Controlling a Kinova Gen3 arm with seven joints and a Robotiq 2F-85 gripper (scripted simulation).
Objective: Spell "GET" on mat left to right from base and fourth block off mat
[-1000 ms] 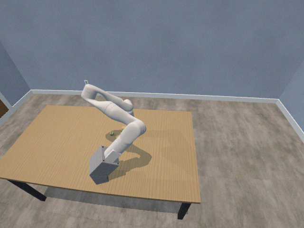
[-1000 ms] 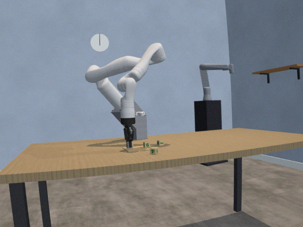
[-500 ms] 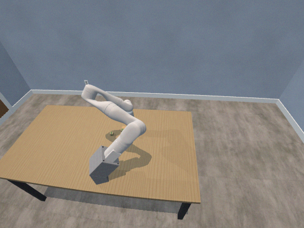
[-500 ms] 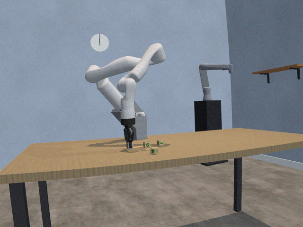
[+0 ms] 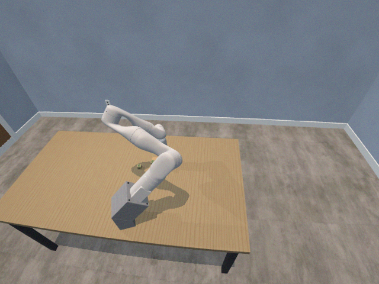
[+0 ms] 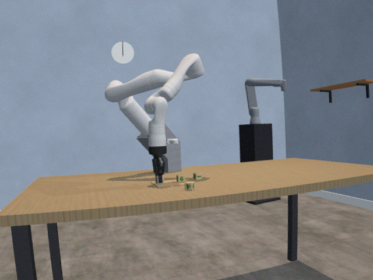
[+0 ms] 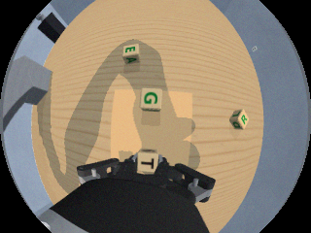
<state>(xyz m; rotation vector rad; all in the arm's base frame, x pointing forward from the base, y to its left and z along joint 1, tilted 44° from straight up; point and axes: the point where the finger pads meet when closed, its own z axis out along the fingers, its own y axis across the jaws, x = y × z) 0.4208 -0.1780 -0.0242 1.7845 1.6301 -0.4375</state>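
My gripper is now right at the T block. Also, from my hand: G block (90 mm to the left, 20 mm ahead); mat (50 mm to the left, 20 mm below, 10 mm ahead).
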